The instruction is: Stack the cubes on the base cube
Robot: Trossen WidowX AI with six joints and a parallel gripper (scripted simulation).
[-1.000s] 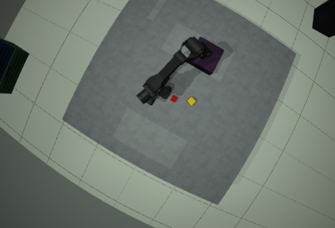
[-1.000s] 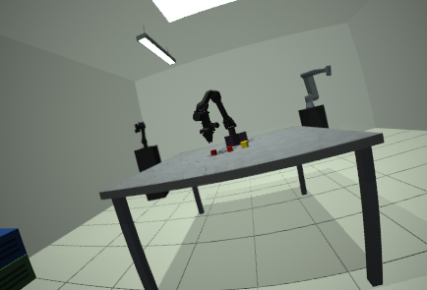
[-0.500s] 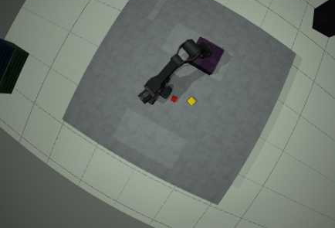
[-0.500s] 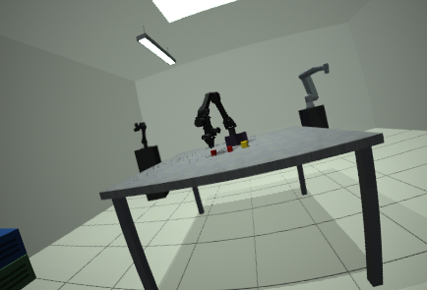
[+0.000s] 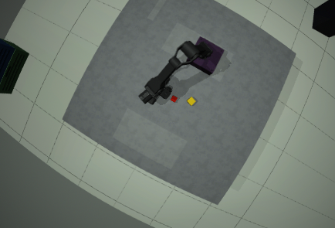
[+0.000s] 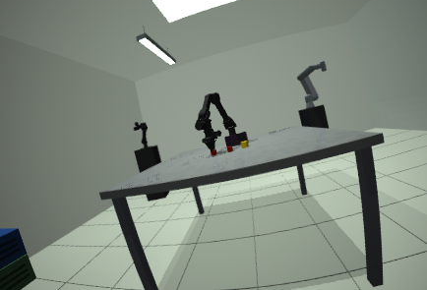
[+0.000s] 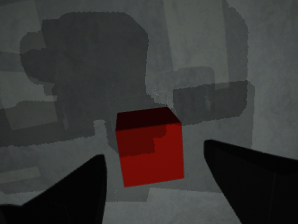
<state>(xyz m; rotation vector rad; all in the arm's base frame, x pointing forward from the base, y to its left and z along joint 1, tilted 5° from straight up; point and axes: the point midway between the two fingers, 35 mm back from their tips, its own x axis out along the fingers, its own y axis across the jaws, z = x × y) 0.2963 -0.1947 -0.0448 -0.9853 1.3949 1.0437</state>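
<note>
The yellow cube lies 22 cm to the left of my gripper tip and 1 cm below it.
</note>
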